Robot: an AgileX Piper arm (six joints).
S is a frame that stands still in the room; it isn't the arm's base.
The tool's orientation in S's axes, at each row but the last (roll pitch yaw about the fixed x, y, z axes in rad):
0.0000, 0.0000, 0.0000
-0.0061, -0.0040, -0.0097
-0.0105, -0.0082, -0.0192
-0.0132, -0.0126, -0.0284
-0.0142, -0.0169, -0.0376
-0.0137, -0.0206, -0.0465
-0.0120, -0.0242, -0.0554
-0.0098, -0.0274, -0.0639
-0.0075, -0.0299, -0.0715
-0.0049, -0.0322, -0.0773
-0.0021, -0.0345, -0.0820
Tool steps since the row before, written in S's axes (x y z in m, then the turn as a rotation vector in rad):
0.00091, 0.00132, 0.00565, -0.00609, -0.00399, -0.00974
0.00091, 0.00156, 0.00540, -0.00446, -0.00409, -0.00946
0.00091, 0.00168, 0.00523, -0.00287, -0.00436, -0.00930
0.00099, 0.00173, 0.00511, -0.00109, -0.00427, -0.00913
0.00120, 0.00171, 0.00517, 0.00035, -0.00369, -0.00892
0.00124, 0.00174, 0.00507, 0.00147, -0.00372, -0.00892
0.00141, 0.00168, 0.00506, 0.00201, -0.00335, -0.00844
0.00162, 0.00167, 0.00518, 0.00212, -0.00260, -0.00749
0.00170, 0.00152, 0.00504, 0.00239, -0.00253, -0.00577
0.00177, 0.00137, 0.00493, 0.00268, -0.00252, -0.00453
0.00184, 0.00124, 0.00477, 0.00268, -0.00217, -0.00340
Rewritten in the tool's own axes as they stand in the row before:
0.00091, 0.00132, 0.00565, -0.00609, -0.00399, -0.00974
0.00092, 0.00154, 0.00541, -0.00446, -0.00408, -0.00947
0.00092, 0.00164, 0.00524, -0.00286, -0.00432, -0.00932
0.00100, 0.00169, 0.00512, -0.00108, -0.00418, -0.00917
0.00122, 0.00168, 0.00517, 0.00034, -0.00355, -0.00898
0.00126, 0.00173, 0.00507, 0.00146, -0.00352, -0.00900
0.00144, 0.00170, 0.00505, 0.00199, -0.00313, -0.00853
0.00165, 0.00172, 0.00515, 0.00208, -0.00239, -0.00757
0.00174, 0.00160, 0.00500, 0.00239, -0.00231, -0.00586
0.00182, 0.00148, 0.00488, 0.00272, -0.00228, -0.00463
0.00190, 0.00138, 0.00471, 0.00273, -0.00194, -0.00350

